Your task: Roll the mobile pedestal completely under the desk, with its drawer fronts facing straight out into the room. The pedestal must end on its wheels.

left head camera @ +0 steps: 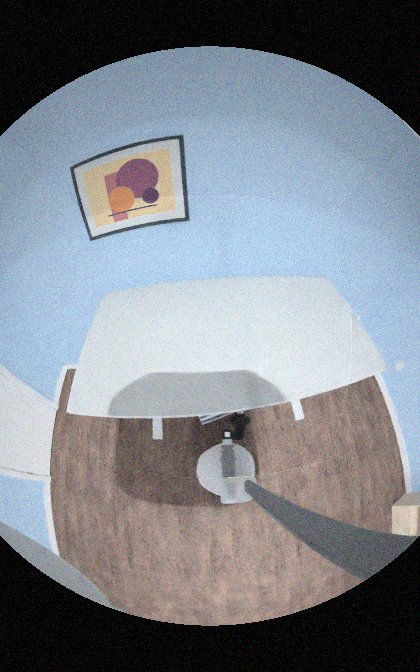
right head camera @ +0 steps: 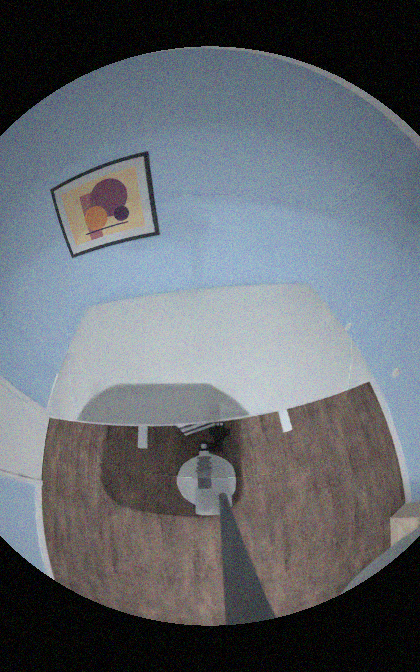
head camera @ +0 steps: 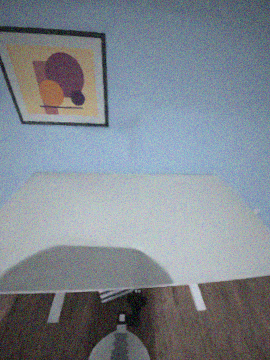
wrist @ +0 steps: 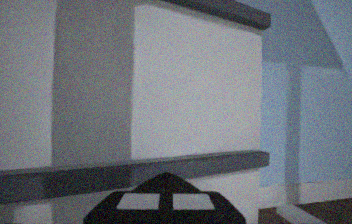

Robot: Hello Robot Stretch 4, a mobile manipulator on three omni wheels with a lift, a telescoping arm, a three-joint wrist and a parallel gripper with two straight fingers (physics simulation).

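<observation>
The white pedestal (head camera: pixel 114 295) (left head camera: pixel 214 418) (right head camera: pixel 196 428) (wrist: pixel 197 90) shows partly beyond the front edge of the white desk (head camera: pixel 135 210) (left head camera: pixel 215 330) (right head camera: pixel 200 340); the desk top hides the rest. In the head views its striped front slants against the desk edge. In the wrist view its white drawer fronts carry two dark horizontal bars, and its right edge shows. Its wheels are hidden. My gripper (head camera: pixel 136 299) (left head camera: pixel 242 424) (right head camera: pixel 219 434) (wrist: pixel 166 187) is shut and empty, low in front of the pedestal. Its tip overlaps the lower bar in the wrist view; I cannot tell whether they touch.
White desk feet (head camera: pixel 56 306) (head camera: pixel 197 296) (wrist: pixel 296 212) stand on both sides of the pedestal. My round base (head camera: pixel 120 346) (left head camera: pixel 225 470) (right head camera: pixel 206 482) is in front of the desk. A pale box (left head camera: pixel 404 519) (right head camera: pixel 402 531) stands at the right. A framed picture (head camera: pixel 62 80) hangs on the blue wall.
</observation>
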